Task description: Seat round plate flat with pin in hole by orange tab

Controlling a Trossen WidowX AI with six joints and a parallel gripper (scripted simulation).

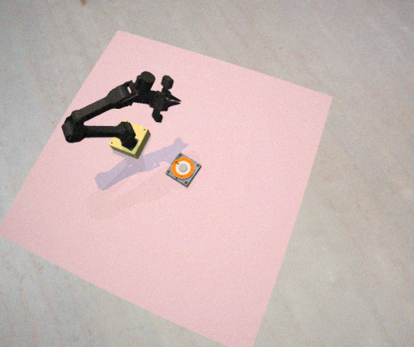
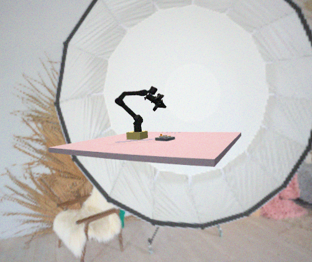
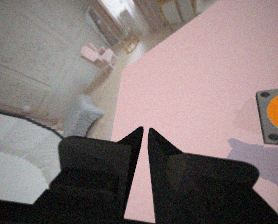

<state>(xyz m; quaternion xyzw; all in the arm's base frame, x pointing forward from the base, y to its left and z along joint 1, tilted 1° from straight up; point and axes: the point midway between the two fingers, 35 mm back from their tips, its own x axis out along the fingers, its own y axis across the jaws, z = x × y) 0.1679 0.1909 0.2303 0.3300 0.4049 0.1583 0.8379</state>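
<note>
Now: the base 26 cm below my gripper tip, 19 cm to the right of it and 9 cm ahead of it.
</note>
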